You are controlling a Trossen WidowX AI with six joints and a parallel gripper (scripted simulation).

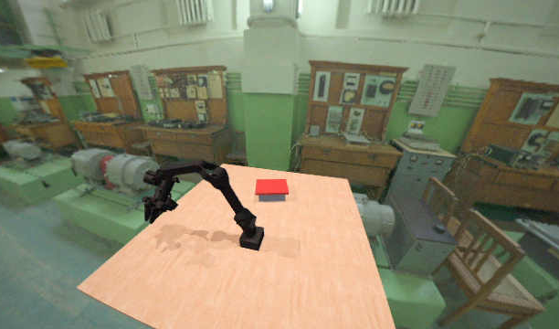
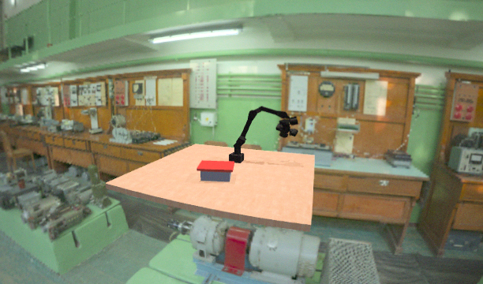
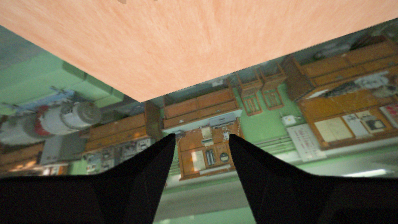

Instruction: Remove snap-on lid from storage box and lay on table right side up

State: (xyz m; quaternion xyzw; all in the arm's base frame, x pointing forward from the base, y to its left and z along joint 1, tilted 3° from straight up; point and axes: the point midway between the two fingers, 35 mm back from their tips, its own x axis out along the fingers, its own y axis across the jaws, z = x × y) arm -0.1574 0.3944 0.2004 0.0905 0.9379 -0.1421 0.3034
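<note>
Right now the red lid is 62 cm ahead of my gripper tip, 41 cm to the right of it and 14 cm below it. From my gripper tip the other things lie so: storage box 62 cm ahead, 41 cm to the right, 18 cm below.
</note>
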